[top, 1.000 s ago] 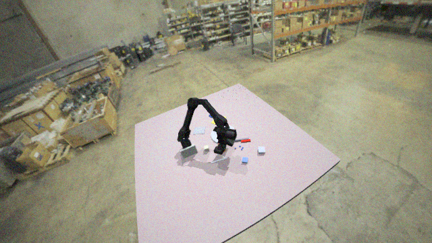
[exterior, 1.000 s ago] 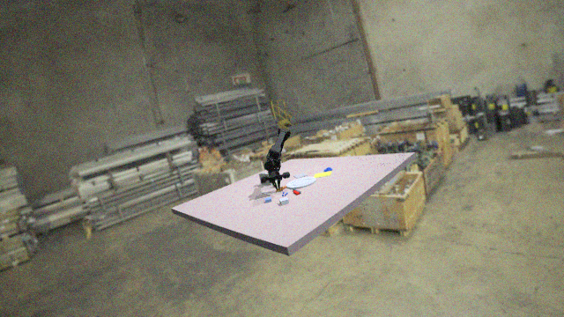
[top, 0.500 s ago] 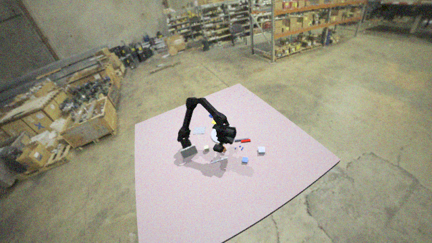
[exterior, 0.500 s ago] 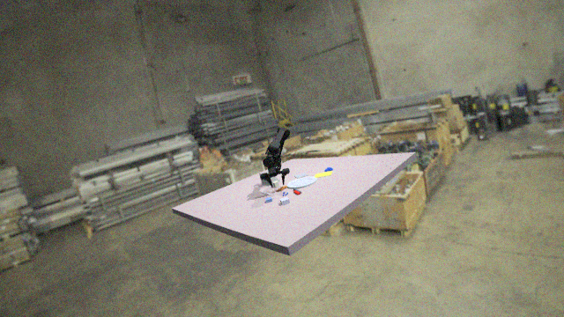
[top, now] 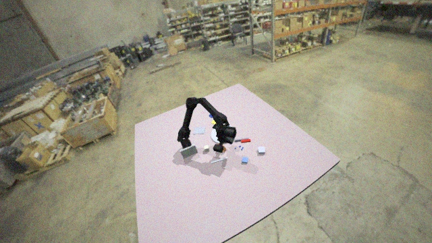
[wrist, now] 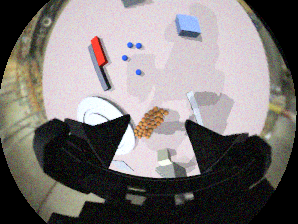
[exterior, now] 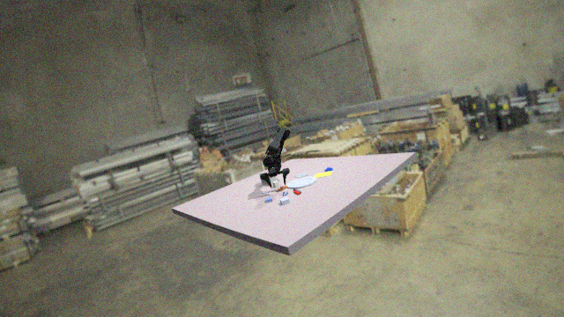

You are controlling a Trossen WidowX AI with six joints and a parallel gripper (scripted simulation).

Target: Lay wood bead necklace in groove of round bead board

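The white stick lies 7 cm behind my gripper tip, 6 cm to the right of it and 3 cm below it. The rest, counted from my gripper tip: cream cube 12 cm behind, 6 cm to the left, 2 cm below; red-handled tool 16 cm ahead, 2 cm to the left, 3 cm below; blue block 9 cm ahead, 15 cm to the right, 3 cm below.
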